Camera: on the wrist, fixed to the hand. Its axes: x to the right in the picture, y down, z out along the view.
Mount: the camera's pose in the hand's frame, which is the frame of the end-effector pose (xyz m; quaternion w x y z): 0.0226 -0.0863 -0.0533 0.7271 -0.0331 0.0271 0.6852
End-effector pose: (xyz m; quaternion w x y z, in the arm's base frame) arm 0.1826 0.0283 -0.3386 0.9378 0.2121 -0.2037 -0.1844
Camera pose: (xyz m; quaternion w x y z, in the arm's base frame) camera 0.2039 -0.0369 -0.4166 0.8208 -0.0114 -0.2619 0.5075
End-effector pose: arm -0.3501 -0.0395 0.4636 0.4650 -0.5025 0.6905 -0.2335
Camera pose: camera -0.3571 -0.1011 0.5470 0.4627 0.0987 0.8667 0.1581
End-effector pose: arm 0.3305 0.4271 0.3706 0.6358 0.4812 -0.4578 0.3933
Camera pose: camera 0.4287 0.4606 0.3643 0.2211 0.0045 -0.6584 0.7195
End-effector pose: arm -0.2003 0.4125 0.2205 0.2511 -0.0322 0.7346 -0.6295
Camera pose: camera -0.2650 0.4350 0.2986 0.5929 0.4887 0.5838 -0.2622
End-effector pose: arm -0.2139 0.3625 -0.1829 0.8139 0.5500 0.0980 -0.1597
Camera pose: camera -0.2238 0.3788 -0.2851 0.7167 0.4444 -0.2783 0.4597
